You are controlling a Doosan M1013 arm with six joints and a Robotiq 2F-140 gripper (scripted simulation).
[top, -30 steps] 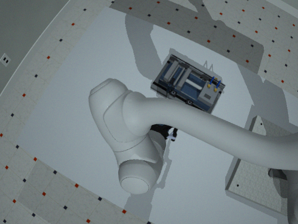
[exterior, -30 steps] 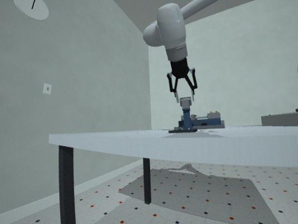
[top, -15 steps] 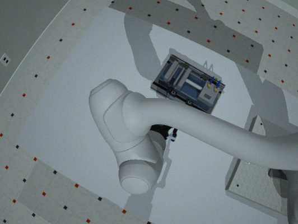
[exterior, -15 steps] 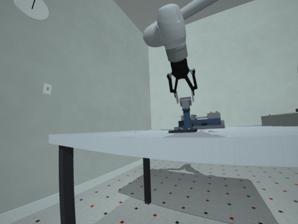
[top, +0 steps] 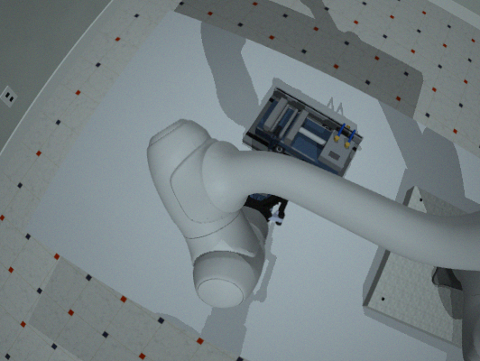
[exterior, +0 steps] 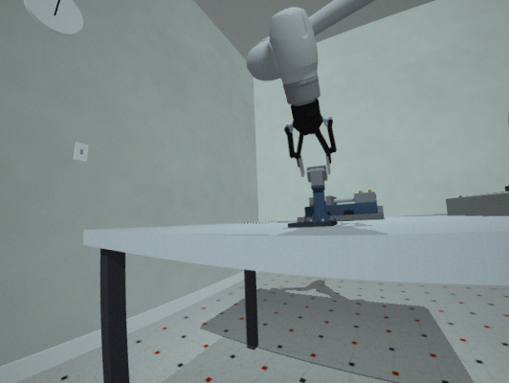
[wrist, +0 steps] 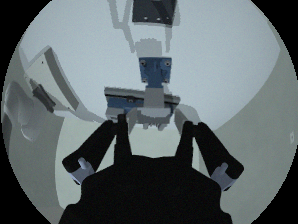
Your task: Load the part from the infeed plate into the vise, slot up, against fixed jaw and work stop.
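My hand is 20 mm to the left of the part and 20 mm above it. From my hand the other things lie so: vise (210 mm to the right, 140 mm below, 70 mm behind); then air cylinder (190 mm to the right, 160 mm behind, 100 mm below).
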